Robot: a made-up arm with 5 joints.
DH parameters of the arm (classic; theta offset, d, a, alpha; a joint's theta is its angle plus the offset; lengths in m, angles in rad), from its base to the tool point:
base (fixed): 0 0 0.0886 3.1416
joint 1: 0 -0.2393 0.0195 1.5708
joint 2: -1.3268 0 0.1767 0
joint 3: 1.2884 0 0.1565 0
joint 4: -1.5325 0.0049 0 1.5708
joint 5: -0.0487 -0.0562 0 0
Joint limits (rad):
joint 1: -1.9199..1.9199
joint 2: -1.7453..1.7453
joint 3: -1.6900..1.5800
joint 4: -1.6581..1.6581
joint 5: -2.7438..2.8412
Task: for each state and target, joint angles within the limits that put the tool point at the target. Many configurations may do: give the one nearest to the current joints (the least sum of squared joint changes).
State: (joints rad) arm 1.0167 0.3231 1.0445 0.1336 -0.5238
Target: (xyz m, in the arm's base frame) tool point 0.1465 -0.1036 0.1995
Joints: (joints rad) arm 1.1025 0.0846 1.2550 0.2246 -0.5238
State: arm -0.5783 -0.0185 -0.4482 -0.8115 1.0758
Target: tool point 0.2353 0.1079 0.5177
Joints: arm -0.6073 -0.2814 -0.0025 -0.9092 1.0758
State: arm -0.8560 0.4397 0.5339 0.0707 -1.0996
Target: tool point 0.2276 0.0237 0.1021
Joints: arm -0.1341 0.9134 0.8415 0.1361 -1.0996
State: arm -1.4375 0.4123 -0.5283 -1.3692 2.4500
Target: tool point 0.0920 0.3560 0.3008
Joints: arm -1.5475 0.8300 -0.3711 -1.2803 2.4500
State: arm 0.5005 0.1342 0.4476 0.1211 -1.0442
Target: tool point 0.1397 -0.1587 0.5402
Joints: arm 1.2887 -0.3819 -0.2096 -0.0512 -1.0442
